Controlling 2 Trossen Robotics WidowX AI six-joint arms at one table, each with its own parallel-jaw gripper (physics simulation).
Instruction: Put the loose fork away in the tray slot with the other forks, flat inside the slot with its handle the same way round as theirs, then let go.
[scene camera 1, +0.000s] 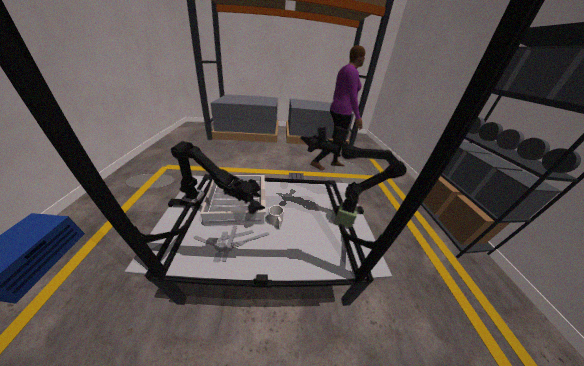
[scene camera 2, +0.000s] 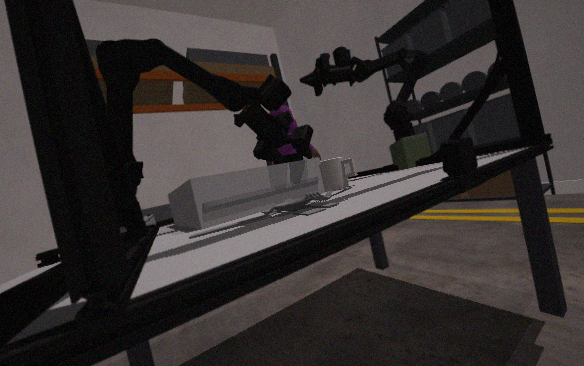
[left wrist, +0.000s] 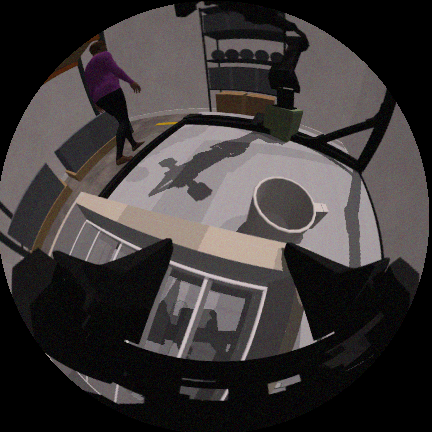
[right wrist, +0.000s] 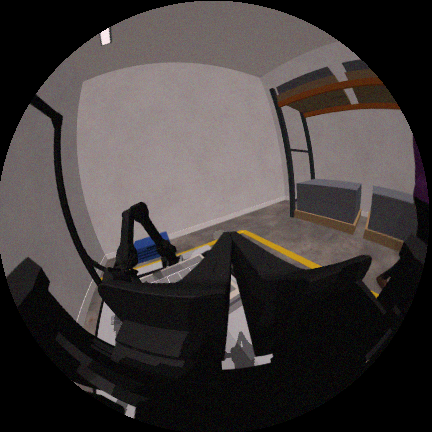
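A pile of loose grey cutlery (scene camera 1: 225, 241) lies on the white table in front of the tray (scene camera 1: 232, 216) (scene camera 2: 240, 185) (left wrist: 150, 220). Fork tines (scene camera 2: 320, 196) show in it in scene camera 2; which piece is the loose fork is hard to tell. The tray has long slots split by thin dividers; their contents are dark and unclear, and the forks there cannot be made out. My left gripper (scene camera 1: 257, 196) (scene camera 2: 288, 173) (left wrist: 230, 247) is open and empty, low at the tray's right end. My right gripper (scene camera 1: 304, 140) (scene camera 2: 302, 80) (right wrist: 228, 237) is shut and empty, high above the table's far side.
A white mug (scene camera 1: 275, 215) (scene camera 2: 331, 175) (left wrist: 285, 200) stands close to the tray's right side. A green block (scene camera 1: 346, 217) (scene camera 2: 411, 150) (left wrist: 282, 122) is by the right arm's base. Dark frame posts surround the table. A person in purple (scene camera 1: 347, 90) (left wrist: 101, 75) is behind it.
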